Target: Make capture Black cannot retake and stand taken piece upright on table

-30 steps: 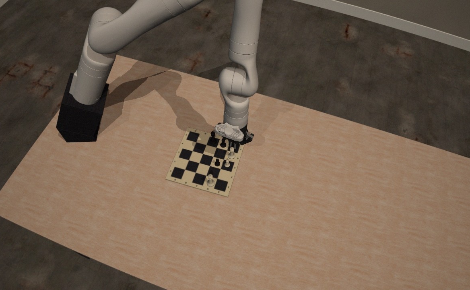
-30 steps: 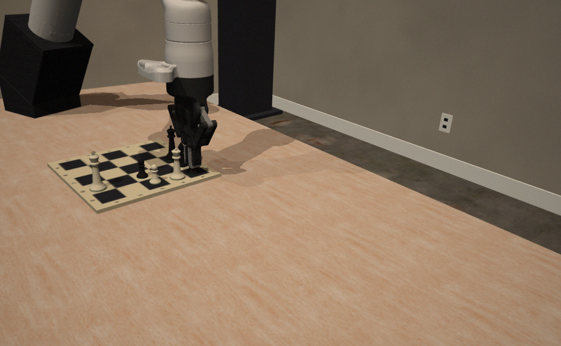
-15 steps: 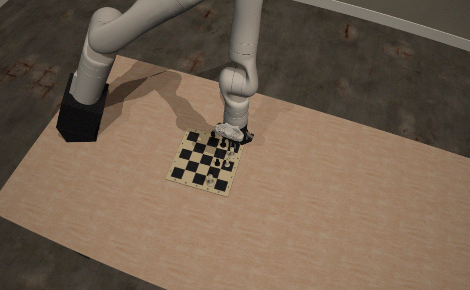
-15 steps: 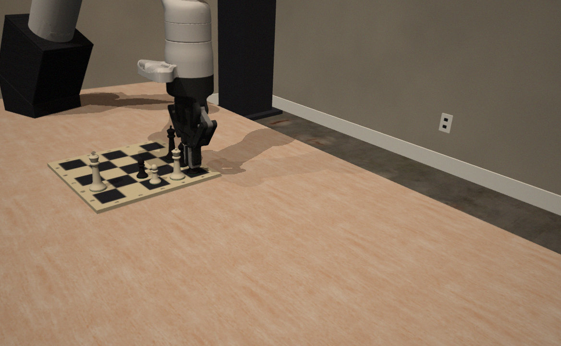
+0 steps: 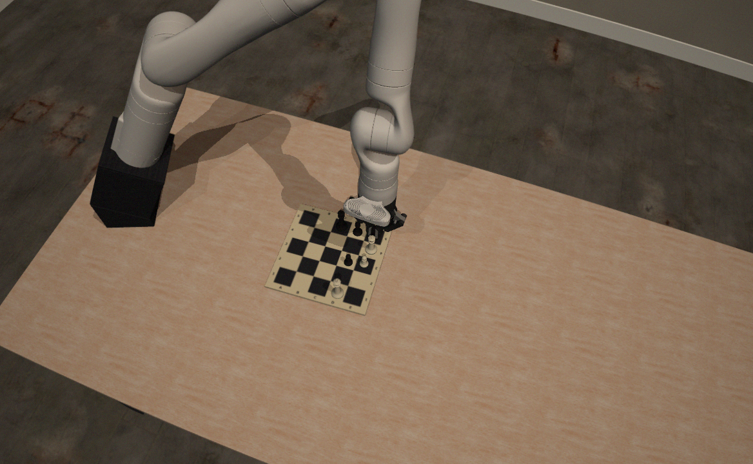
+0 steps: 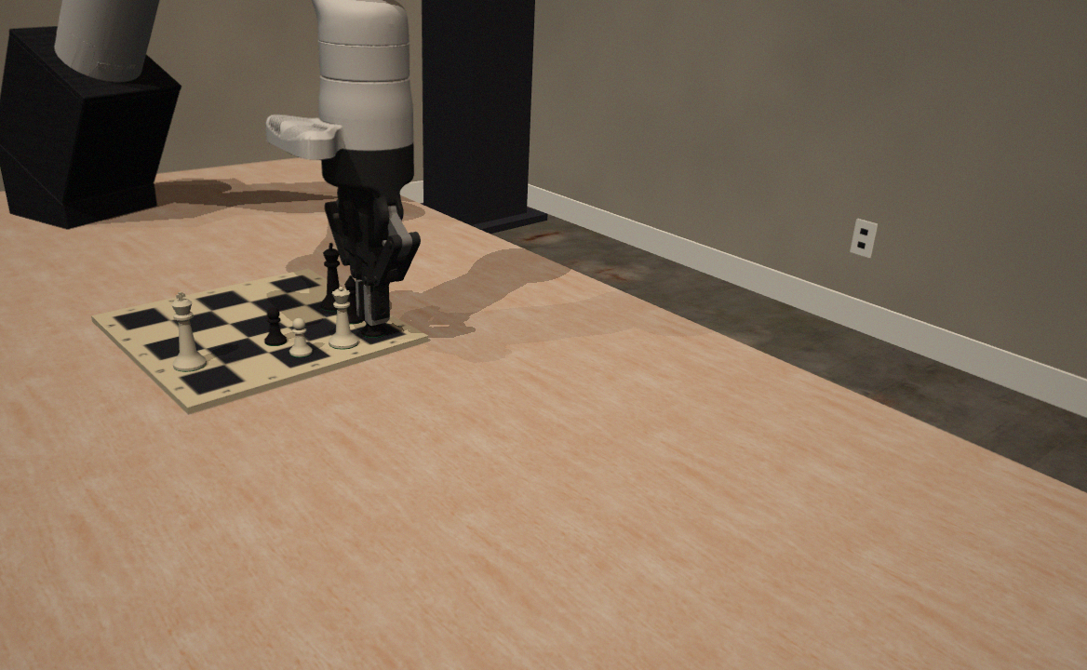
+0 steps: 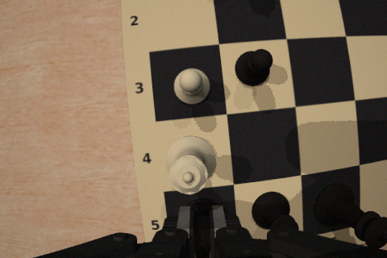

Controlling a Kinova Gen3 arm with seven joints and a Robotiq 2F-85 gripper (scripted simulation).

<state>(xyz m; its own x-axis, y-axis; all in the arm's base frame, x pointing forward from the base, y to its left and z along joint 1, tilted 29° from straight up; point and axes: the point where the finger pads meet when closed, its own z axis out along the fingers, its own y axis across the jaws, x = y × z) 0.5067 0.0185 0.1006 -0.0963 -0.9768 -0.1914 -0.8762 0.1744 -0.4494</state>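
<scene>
Right now my hand is 30 mm to the left of the white queen and 10 mm above it. Round my hand: black pawn 40 mm behind, 80 mm to the right, 20 mm below; white pawn 70 mm to the right, 20 mm below; black king 80 mm behind, 10 mm to the left.
</scene>
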